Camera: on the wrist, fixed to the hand. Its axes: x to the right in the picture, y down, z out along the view.
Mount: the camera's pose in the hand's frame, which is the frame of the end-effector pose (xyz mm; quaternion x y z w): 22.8 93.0 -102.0 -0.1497 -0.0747 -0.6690 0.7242
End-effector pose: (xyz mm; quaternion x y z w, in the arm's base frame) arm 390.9 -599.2 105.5 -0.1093 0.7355 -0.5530 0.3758
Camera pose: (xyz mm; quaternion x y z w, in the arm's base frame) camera 330.1 -503.9 23.2 0.6688 -0.5142 0.5336 0.0592
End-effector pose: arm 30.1 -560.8 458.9 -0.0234 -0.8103 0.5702 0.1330
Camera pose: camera 22.3 -430.4 408.7 0.5478 -0.6978 0.2044 0.4138
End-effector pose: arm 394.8 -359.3 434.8 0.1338 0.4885 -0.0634 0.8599
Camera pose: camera 344.9 -240.1 381.2 -0.3634 0.3885 -0.5581 0.6368
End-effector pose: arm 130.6 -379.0 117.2 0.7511 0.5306 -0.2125 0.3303
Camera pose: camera 222.5 -310.7 197.6 0.1237 0.8939 -0.3515 0.2491
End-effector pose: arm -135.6 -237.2 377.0 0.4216 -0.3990 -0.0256 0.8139
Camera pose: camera -79.1 -118.1 423.8 0.4485 -0.0639 -0.6542 0.6056
